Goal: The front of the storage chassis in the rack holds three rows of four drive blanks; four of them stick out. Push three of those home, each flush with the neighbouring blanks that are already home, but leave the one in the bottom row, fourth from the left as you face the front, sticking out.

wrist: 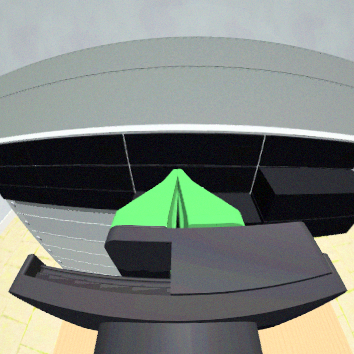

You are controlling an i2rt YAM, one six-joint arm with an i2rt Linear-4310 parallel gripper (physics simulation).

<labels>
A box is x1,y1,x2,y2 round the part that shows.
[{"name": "my gripper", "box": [8,169,346,353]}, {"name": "pale grey rack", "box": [0,36,353,275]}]
</labels>
